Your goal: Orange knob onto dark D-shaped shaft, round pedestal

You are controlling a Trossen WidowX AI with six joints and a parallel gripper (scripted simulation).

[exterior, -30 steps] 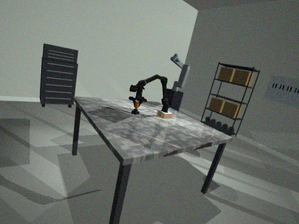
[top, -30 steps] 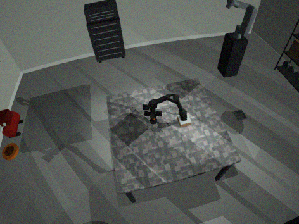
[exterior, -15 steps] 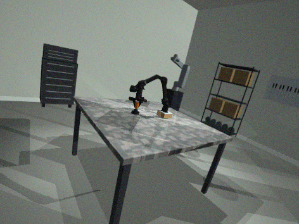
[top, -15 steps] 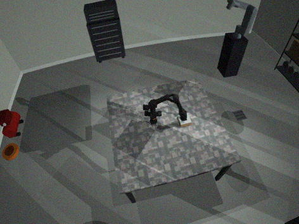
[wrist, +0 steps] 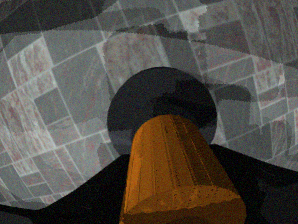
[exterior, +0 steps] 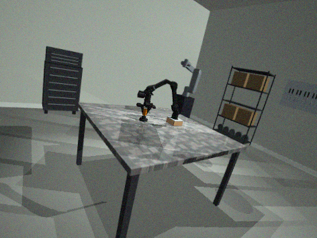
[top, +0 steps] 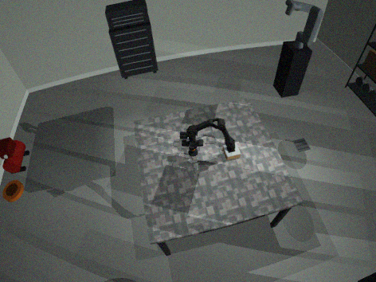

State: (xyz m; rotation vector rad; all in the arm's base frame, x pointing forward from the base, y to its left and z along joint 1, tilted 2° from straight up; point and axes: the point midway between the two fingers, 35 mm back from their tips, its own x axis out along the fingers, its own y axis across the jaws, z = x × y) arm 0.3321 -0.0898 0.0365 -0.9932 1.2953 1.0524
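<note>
The pedestal lies 4 cm below my gripper tip. The rest, counted from my gripper tip: orange knob 2 cm above.
</note>
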